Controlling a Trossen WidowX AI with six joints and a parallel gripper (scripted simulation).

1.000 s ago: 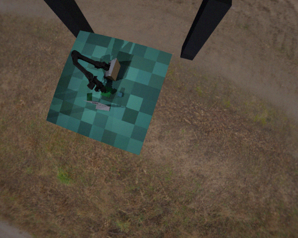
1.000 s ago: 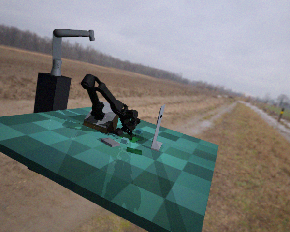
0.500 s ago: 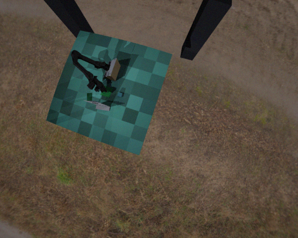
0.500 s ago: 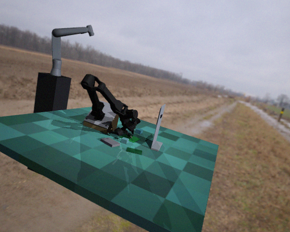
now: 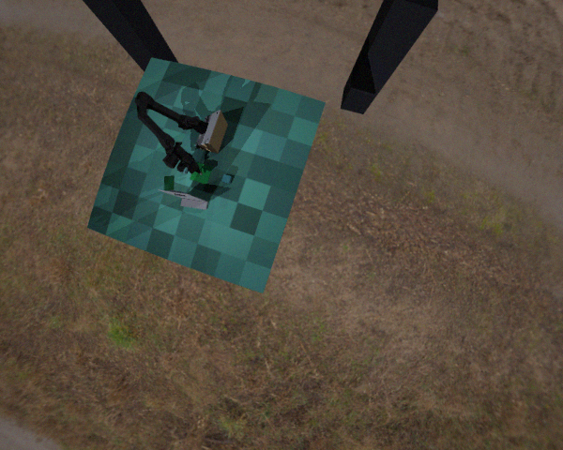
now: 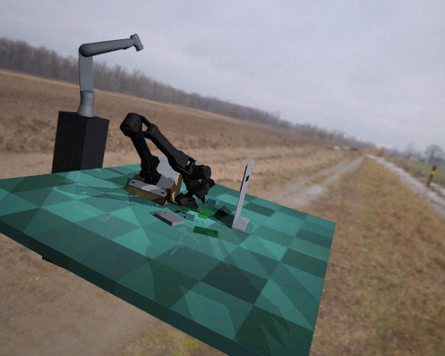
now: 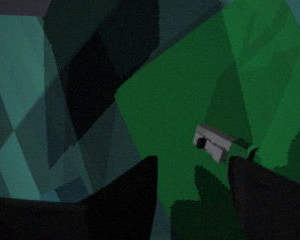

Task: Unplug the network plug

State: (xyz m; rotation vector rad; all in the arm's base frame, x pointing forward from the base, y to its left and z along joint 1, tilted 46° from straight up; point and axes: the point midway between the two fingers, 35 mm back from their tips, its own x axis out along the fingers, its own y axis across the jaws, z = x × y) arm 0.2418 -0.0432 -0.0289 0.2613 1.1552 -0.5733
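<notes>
Right now my gripper tip is 30 mm above the green marked square. The rest, counted from my gripper tip: dark blue cube 180 mm to the left, 20 mm below, 10 mm ahead; then pale teal cube 120 mm to the right, 20 mm below; then grey slab 200 mm to the right, 60 mm behind, 20 mm below.
</notes>
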